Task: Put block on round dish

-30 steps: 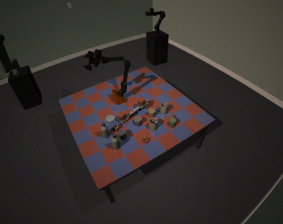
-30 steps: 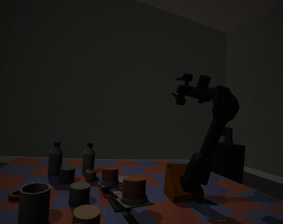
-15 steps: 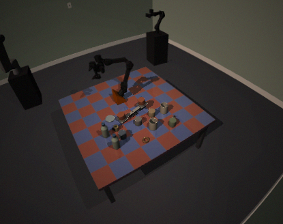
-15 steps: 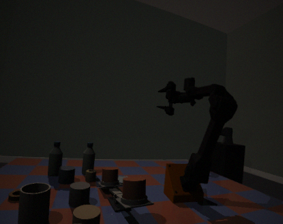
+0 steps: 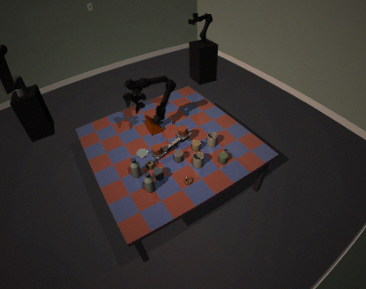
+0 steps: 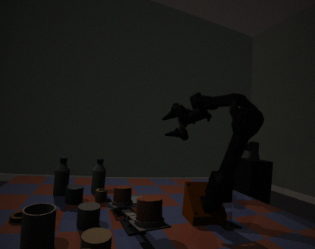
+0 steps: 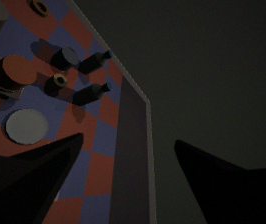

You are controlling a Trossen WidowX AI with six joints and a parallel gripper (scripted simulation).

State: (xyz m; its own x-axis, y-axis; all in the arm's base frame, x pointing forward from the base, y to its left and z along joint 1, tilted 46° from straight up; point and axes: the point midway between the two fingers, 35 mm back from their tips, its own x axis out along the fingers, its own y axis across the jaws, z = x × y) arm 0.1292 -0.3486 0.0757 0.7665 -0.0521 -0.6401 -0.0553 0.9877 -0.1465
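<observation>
Right now my gripper tip is 170 mm short of the pale block, 100 mm to the right of it and 310 mm above it. The rest, counted from my gripper tip: balance beam 140 mm ahead, 230 mm to the left, 320 mm below; then round dish 90 mm ahead, 10 mm to the right, 350 mm below.
</observation>
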